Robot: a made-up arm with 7 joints.
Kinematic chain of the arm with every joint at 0, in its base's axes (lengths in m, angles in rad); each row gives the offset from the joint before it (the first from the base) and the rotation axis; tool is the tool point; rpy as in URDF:
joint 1: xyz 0 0 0.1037 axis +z
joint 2: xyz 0 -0.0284 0.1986 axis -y
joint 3: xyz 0 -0.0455 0.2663 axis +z
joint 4: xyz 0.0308 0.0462 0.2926 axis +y
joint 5: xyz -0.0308 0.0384 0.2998 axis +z
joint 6: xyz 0 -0.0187 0.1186 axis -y
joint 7: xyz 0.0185 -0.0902 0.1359 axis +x
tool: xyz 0 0 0 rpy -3.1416 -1.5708 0
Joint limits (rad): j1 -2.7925..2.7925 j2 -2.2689..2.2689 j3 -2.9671..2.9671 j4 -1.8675..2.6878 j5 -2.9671..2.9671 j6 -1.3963..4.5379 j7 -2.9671..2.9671
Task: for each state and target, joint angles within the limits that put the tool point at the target. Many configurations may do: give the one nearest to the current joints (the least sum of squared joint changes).
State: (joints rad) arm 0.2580 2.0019 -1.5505 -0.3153 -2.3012 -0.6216 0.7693
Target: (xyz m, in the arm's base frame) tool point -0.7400 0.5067 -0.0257
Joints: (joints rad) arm -0.2246 2.0130 -1.5095 -0.5778 -2.3013 -0.6483 0.7693
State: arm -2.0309 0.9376 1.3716 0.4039 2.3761 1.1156 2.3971
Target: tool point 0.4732 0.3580 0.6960
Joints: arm -1.6957 0.9210 1.3200 1.2462 2.3341 1.4999 2.3971
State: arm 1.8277 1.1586 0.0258 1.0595 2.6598 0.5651 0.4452
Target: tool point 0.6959 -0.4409 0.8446
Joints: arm 2.4097 1.5525 -0.3968 0.9275 2.5843 0.5845 0.4452
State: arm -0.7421 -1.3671 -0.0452 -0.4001 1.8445 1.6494 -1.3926
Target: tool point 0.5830 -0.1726 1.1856
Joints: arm -0.2272 -0.6520 -0.0449 -0.3846 2.0026 1.0098 -1.3926
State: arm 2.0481 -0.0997 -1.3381 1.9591 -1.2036 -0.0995 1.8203
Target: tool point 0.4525 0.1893 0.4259
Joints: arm 1.7518 -0.2260 -1.4095 2.6045 -1.1287 -0.1063 1.8203
